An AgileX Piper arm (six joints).
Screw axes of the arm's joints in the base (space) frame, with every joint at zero. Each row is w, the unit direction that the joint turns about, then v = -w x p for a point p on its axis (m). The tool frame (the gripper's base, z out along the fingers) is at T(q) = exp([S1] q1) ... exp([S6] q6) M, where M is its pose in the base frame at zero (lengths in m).
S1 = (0, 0, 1, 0, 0, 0)
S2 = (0, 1, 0, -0.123, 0, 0)
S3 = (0, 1, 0, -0.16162, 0, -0.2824)
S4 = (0.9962, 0, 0.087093, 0, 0.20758, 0)
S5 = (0, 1, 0, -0.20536, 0, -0.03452)
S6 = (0.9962, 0, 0.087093, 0, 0.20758, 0)
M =
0.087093 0 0.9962 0.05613
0 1 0 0
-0.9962 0 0.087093 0.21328
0 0 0 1
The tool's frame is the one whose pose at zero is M.
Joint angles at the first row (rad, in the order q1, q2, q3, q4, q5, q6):
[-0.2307, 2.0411, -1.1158, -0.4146, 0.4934, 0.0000]
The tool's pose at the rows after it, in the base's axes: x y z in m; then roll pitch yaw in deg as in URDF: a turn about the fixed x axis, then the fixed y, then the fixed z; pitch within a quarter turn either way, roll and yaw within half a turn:
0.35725 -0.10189 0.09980 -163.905 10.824 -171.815
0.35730 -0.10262 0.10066 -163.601 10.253 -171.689
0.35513 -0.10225 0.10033 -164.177 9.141 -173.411
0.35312 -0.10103 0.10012 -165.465 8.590 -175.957
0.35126 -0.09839 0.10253 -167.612 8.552 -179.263
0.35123 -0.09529 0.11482 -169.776 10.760 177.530
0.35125 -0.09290 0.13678 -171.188 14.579 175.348
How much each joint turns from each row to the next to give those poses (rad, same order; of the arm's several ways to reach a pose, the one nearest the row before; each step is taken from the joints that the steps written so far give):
[0.0000, 0.0000, -0.0008, -0.0043, -0.0011, 0.0000]
[0.0000, 0.0001, -0.0048, -0.0066, 0.0134, 0.0000]
[0.0008, 0.0000, -0.0011, 0.0109, 0.0280, 0.0142]
[0.0000, -0.0013, 0.0000, 0.0318, 0.0217, 0.0124]
[0.0000, -0.0093, 0.0000, 0.0595, 0.0218, 0.0034]
[0.0001, -0.0358, 0.0000, 0.0659, 0.0065, 0.0010]
[0.0000, -0.0615, 0.0000, 0.0477, -0.0003, 0.0000]

